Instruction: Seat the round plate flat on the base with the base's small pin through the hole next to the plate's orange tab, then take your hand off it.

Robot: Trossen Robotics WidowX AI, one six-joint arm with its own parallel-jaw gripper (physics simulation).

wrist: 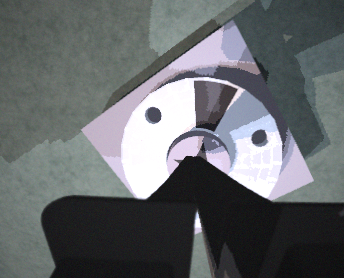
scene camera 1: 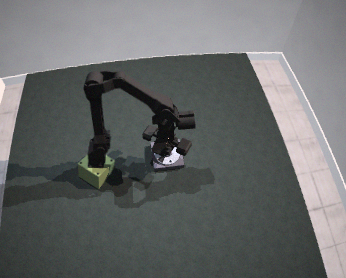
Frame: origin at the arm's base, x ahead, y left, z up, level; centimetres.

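Seen in the pictures: gripper, fingertip midpoint: (wrist: 192, 163); arm's base, link origin: (scene camera 1: 96, 161).
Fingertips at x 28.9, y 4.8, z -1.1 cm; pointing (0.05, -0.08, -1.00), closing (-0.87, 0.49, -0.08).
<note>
Offsets run from my fingertips to a thing's top centre. Level surfaces: height alone.
The round plate {dx -0.1, dy +0.6, dz +0.4 cm} (scene camera 1: 175, 158) (wrist: 142, 145) is white with a dark wedge, a large middle hole and two small round holes in view. It lies on the square pale lilac base {dx -0.1, dy +0.7, dz -0.9 cm} (scene camera 1: 170, 168) (wrist: 106, 134); whether it is fully flat is hard to tell. The orange tab and the small pin do not show; part of the plate's near side is hidden behind the fingers in the wrist view. My gripper (scene camera 1: 164, 152) (wrist: 192, 163) is shut and empty, its fingertips over the plate's middle hole. Whether they touch anything cannot be seen.
The arm's yellow-green mounting block (scene camera 1: 92, 175) stands left of the base on the dark green mat {dz -5.0 cm} (scene camera 1: 200, 235). The arm arches over from it, and shadows fall across the mat. A pale tiled strip (scene camera 1: 300, 150) runs along the right.
</note>
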